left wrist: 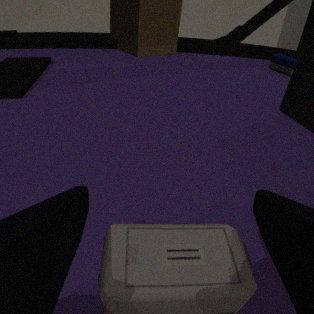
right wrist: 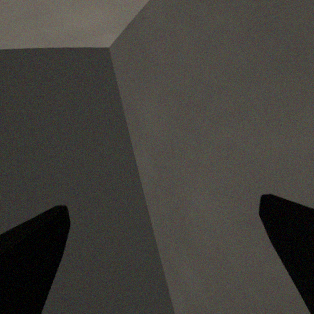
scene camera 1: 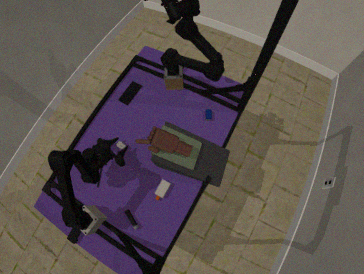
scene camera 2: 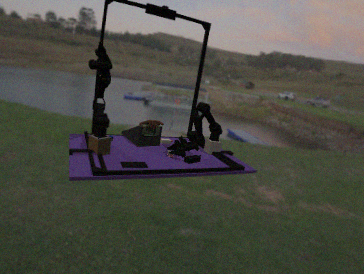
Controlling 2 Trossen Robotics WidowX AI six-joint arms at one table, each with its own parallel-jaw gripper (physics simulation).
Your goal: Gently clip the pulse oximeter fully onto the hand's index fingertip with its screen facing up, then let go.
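Places are measured from the left arm's base along level axes (x ahead, y left, z up), in millimetres.
Pixels of known places: left gripper, fingertip midpoint: [left wrist: 172, 198] [scene camera 1: 123, 141] [scene camera 2: 167, 150]; right gripper, fingertip midpoint: [right wrist: 165, 210] [scene camera 2: 101, 46]; left arm's base, origin of the base link: [scene camera 1: 84, 220] [scene camera 2: 214, 140]; right arm's base, origin of the base link: [scene camera 1: 173, 70] [scene camera 2: 100, 136].
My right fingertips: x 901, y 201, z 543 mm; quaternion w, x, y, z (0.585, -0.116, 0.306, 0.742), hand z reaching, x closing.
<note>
Ahead of a thing's pixels: the offset from my right fingertips to its top centre. Level surfaces: height alone.
The pulse oximeter @(dx -519, dy -78, dz -615 mm) [scene camera 1: 120, 145] [left wrist: 180, 257], pale with a panel outline and two dark lines on top, is between the spread fingers of my left gripper [scene camera 1: 121, 151] [left wrist: 172, 198]. Gaps show on both sides of it in the left wrist view, so the gripper is open and not clamping it. Whether anything supports it from below is hidden. The brown hand [scene camera 1: 172, 141] [scene camera 2: 151, 122] lies on a green pad on a grey wedge stand [scene camera 1: 215, 162] [scene camera 2: 142, 136]. Its index finger [scene camera 1: 143, 141] points left toward the oximeter, apart from it. My right gripper [right wrist: 165, 210] is open and empty, raised far from the hand.
A black rectangular pad @(dx -245, dy +111, dz -640 mm) [scene camera 1: 131, 93] [scene camera 2: 134, 164] [left wrist: 22, 75] lies on the purple mat @(dz -648 mm) [scene camera 1: 107, 117]. A small blue object @(dx -110, dy -349, dz -615 mm) [scene camera 1: 208, 114] [left wrist: 284, 62] lies beyond the stand. A white box @(dx -573, dy -388, dz -620 mm) [scene camera 1: 162, 188] with an orange end and a dark stick @(dx -774, dy -356, dz -621 mm) [scene camera 1: 131, 219] lie at the lower part.
</note>
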